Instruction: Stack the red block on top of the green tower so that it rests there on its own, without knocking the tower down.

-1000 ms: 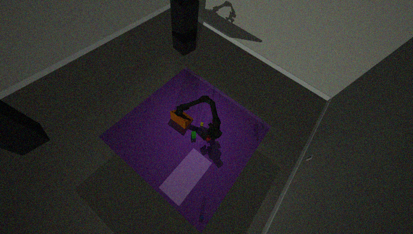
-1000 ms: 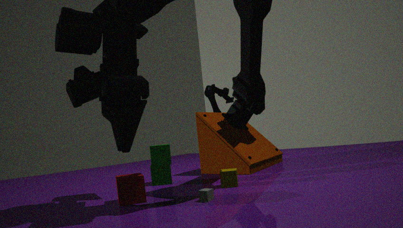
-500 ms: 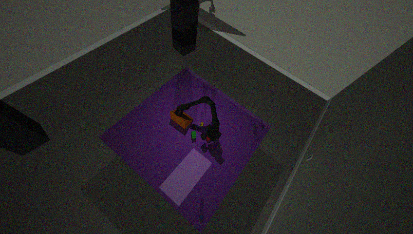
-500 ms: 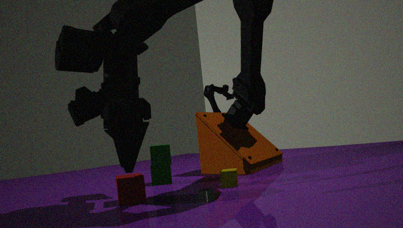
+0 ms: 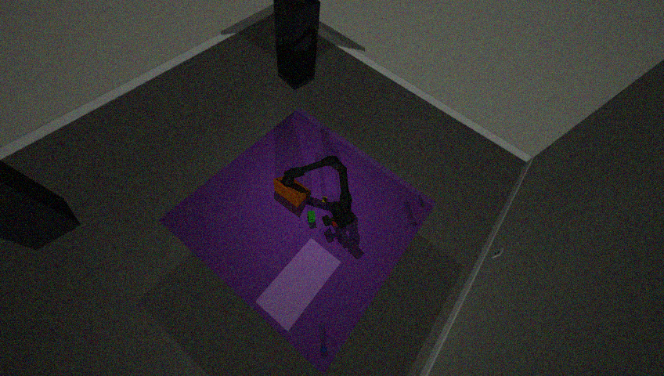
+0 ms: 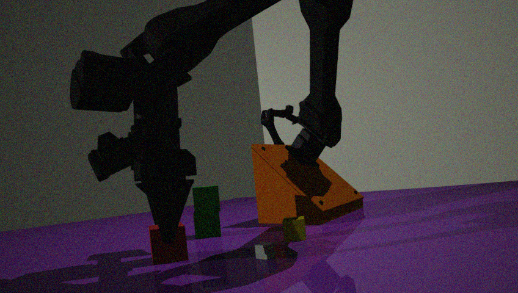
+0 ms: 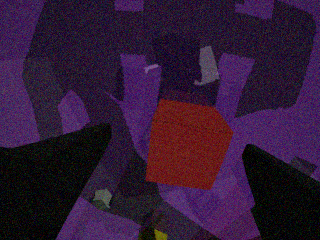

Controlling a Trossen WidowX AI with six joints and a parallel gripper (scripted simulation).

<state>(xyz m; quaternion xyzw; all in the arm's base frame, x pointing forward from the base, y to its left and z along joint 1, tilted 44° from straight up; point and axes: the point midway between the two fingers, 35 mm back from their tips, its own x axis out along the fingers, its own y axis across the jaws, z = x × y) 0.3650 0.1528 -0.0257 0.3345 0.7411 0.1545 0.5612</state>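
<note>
Right now my gripper tip is 10 mm past the red block and 10 mm above it. From my gripper tip the other things lie so: small white cube (100 mm to the left, 80 mm behind, 20 mm below); yellow block (170 mm behind, 60 mm to the left, 10 mm below).
</note>
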